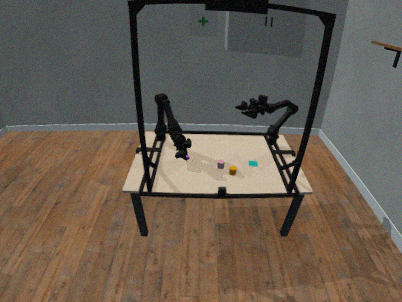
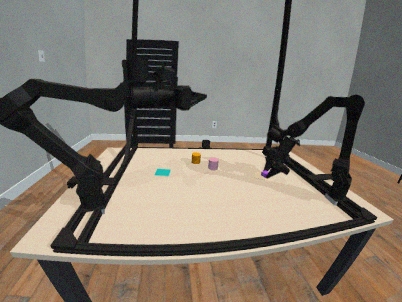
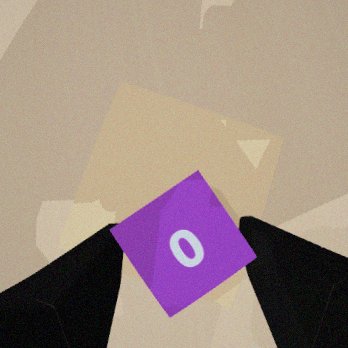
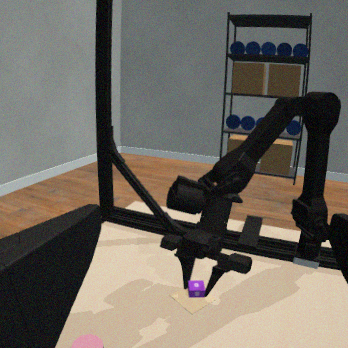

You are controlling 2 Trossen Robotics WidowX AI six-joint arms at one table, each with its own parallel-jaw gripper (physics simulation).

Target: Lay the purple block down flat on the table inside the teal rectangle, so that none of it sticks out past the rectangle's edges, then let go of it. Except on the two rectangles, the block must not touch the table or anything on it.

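Frame: origin at the left arm's base, x ahead, y left, z up, level; centimetres.
Where they show: left gripper, fingertip midpoint: [image 1: 187,158] [image 2: 264,175] [image 3: 180,231] [image 4: 194,292]; right gripper, fingertip midpoint: [image 1: 238,110] [image 2: 199,95] [image 4: 218,221]; left arm's base at its link origin: [image 1: 161,139] [image 2: 336,196] [image 4: 306,253]; right arm's base at its link origin: [image 1: 271,142] [image 2: 93,204].
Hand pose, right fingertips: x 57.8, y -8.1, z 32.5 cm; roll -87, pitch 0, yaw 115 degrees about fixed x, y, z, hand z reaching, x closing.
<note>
Each offset is from my right fingertips to the top centre of the thing. "spot": to the spot under its first point. Level surfaces: height alone.
The purple block {dx -33.9, dy -12.9, dz -32.5 cm} [image 1: 187,157] [image 2: 265,174] [image 3: 183,250] [image 4: 196,288], marked "0" on top, is low over or on the tan rectangle {spot: dx -29.7, dy -12.2, dz -34.3 cm} [image 3: 150,125] [image 4: 192,306], turned cornerwise between my left fingers. My left gripper [image 1: 184,156] [image 3: 180,231] [image 4: 194,292] is shut on it, a fingertip at each of two opposite corners; the lower contact is hidden. The teal rectangle {spot: dx +13.9, dy -13.2, dz -34.3 cm} [image 1: 253,163] [image 2: 162,172] lies flat on the table, far from the block. My right gripper [image 1: 243,110] [image 2: 205,96] is open and empty, raised high above the table.
A pink cylinder {dx -9.5, dy -19.8, dz -29.8 cm} [image 1: 221,164] [image 2: 213,164] [image 4: 87,342] and an orange cylinder {dx -1.4, dy -26.0, dz -29.9 cm} [image 1: 233,170] [image 2: 196,158] stand on the table {dz -34.4 cm} [image 1: 200,182] [image 2: 200,215] between the block and the teal rectangle. Black frame rails run along the table's edges, with upright posts at the corners.
</note>
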